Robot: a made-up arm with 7 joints. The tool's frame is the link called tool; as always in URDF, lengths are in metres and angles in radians.
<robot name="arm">
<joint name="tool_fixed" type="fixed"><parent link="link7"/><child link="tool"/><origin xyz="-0.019 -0.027 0.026" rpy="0 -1.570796 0"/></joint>
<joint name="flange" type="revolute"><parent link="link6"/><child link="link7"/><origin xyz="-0.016 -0.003 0.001" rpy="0 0 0"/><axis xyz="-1 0 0"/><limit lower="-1.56" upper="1.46"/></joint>
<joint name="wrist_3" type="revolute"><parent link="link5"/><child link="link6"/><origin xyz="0.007 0.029 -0.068" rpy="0 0 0"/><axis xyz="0 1 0"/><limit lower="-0.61" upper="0.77"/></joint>
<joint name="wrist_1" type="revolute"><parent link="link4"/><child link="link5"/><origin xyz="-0.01 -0.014 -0.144" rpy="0 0 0"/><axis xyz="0 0 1"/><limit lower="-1.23" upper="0.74"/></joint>
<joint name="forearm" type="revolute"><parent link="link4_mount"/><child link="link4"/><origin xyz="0.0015 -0.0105 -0.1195" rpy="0 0 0"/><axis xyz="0 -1 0"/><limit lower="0.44" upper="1.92"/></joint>
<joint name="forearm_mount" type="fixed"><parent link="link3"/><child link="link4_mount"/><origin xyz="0.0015 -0.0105 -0.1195" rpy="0 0 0"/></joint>
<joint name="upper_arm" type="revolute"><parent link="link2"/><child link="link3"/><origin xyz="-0.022 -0.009 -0.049" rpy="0 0 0"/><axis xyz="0 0 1"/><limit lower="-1.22" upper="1.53"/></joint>
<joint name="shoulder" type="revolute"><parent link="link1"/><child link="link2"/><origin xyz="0.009 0.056 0.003" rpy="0 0 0"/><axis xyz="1 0 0"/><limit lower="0.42" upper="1.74"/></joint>
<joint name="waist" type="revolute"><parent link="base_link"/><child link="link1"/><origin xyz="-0.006 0.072 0.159" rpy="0 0 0"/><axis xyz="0 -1 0"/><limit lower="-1.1" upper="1.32"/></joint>
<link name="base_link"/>
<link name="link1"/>
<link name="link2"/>
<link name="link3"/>
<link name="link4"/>
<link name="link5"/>
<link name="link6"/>
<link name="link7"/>
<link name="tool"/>
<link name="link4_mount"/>
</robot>
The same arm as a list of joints. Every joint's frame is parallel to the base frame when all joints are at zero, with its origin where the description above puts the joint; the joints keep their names.
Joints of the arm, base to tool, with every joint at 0 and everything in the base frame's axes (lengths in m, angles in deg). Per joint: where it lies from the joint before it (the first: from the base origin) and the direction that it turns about. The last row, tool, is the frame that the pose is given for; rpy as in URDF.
waist: axis 0 -1 0 origin -0.0060 0.0720 0.1590
shoulder: axis 1 0 0 origin 0.0090 0.0560 0.0030
upper_arm: axis 0 0 1 origin -0.0220 -0.0090 -0.0490
forearm: axis 0 -1 0 origin 0.0030 -0.0210 -0.2390
wrist_1: axis 0 0 1 origin -0.0100 -0.0140 -0.1440
wrist_3: axis 0 1 0 origin 0.0070 0.0290 -0.0680
flange: axis -1 0 0 origin -0.0160 -0.0030 0.0010
tool: origin -0.0190 -0.0270 0.0260 rpy 0.00 -90.00 0.00
Joint limits (deg, base to tool): -63.03..75.63 24.06..99.69 -69.90..87.66 25.21..110.01 -70.47..42.40 -34.95..44.12 -89.38..83.65

